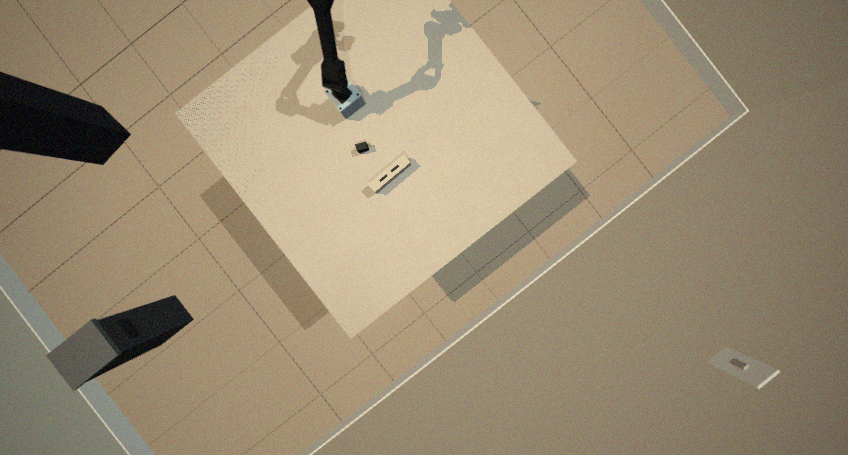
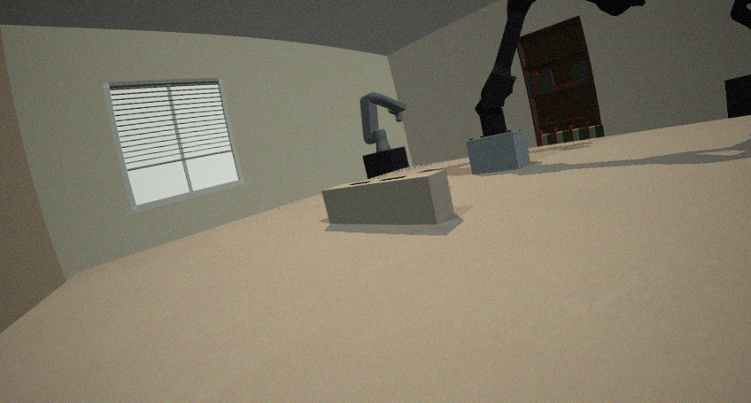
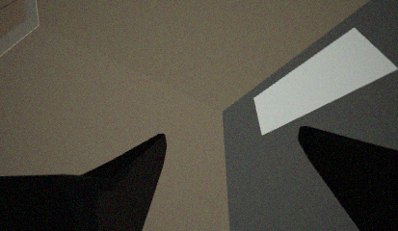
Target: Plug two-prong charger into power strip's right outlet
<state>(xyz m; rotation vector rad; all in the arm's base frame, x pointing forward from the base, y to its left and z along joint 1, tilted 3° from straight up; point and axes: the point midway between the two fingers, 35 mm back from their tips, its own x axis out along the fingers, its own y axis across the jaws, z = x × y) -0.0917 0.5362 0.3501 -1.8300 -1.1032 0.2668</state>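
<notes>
The boxy charger is 65 cm to the right of my gripper tip, 42 cm below it and 29 cm ahead of it.
</notes>
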